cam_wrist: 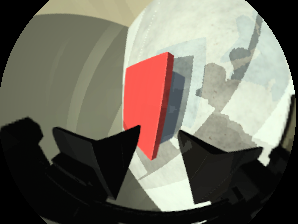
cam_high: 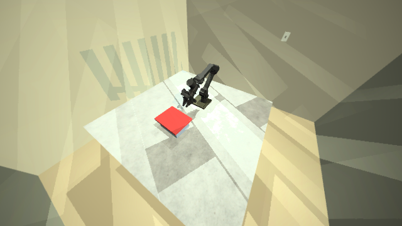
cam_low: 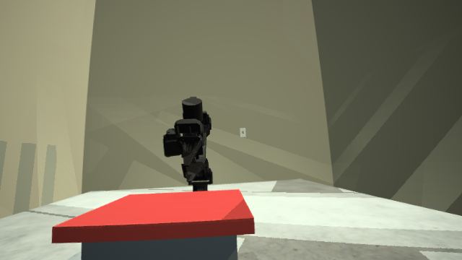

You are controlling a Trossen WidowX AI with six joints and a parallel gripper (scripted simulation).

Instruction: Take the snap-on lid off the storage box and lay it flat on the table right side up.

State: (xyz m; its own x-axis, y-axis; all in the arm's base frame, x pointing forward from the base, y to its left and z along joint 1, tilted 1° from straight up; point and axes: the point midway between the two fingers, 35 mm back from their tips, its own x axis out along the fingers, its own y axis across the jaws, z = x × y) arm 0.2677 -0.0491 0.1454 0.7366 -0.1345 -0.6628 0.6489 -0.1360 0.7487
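The red lid lies 13 cm ahead of my gripper tip, 3 cm to the right of it and 4 cm below it. Also, from my gripper tip: storage box (13 cm ahead, 3 cm to the right, 9 cm below).
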